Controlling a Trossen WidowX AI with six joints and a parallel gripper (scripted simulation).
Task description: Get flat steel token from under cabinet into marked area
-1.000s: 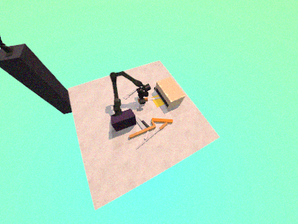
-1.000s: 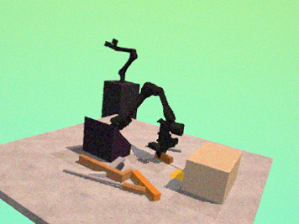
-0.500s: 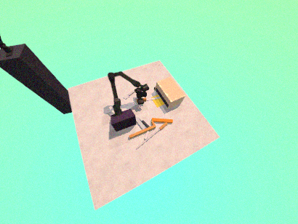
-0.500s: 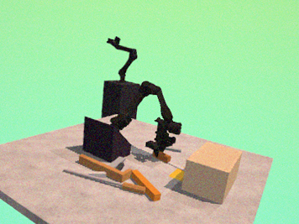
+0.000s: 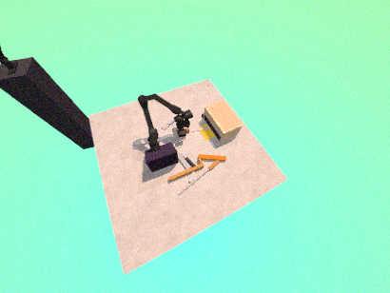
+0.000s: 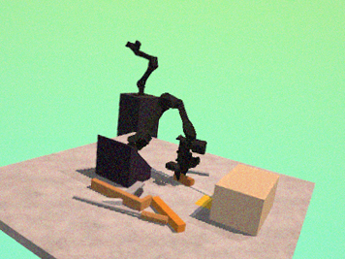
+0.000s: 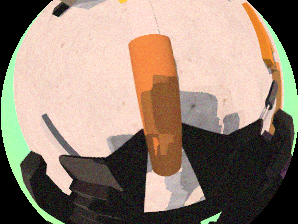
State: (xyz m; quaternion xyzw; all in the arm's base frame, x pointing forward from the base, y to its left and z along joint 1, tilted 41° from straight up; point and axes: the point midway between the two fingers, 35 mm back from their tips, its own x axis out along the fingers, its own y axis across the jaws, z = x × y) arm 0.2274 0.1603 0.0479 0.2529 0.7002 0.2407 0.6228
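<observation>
The dark-handled tool lies 2 cm behind my gripper tip and 26 cm to the right of it. The rest, counted from my gripper tip: orange bar (18 cm ahead, 31 cm to the right, 1 cm above).
</observation>
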